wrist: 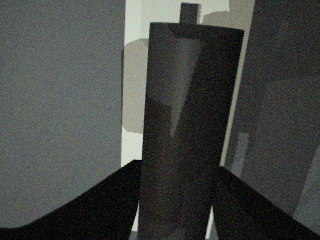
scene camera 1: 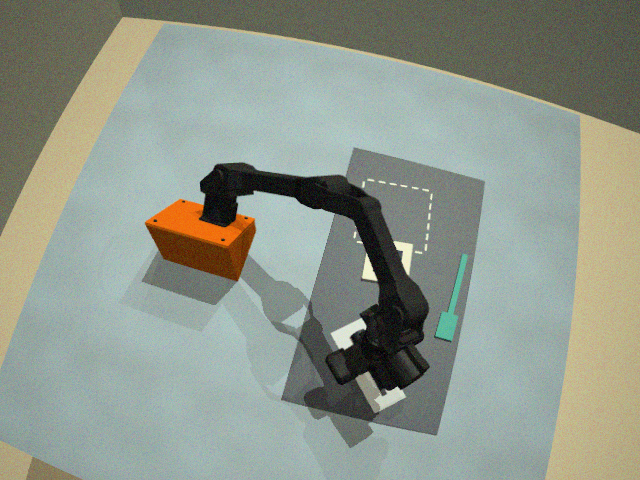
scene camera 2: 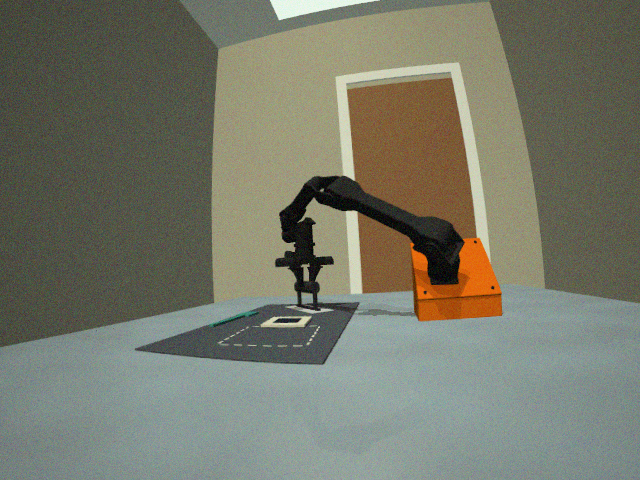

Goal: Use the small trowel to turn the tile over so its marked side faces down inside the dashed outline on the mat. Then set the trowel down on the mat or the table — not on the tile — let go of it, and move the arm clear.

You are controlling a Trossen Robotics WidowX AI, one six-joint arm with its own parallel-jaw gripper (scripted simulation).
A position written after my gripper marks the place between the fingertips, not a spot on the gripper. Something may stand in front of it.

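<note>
My gripper appears at (scene camera 1: 371,358), (scene camera 2: 306,288) and (wrist: 176,172). A trowel is visible at (scene camera 1: 378,398) and (wrist: 181,76), a dark mat at (scene camera 1: 339,295) and (wrist: 69,69). I see a teal tool (scene camera 1: 445,330); in the wrist view it is out of frame.
</note>
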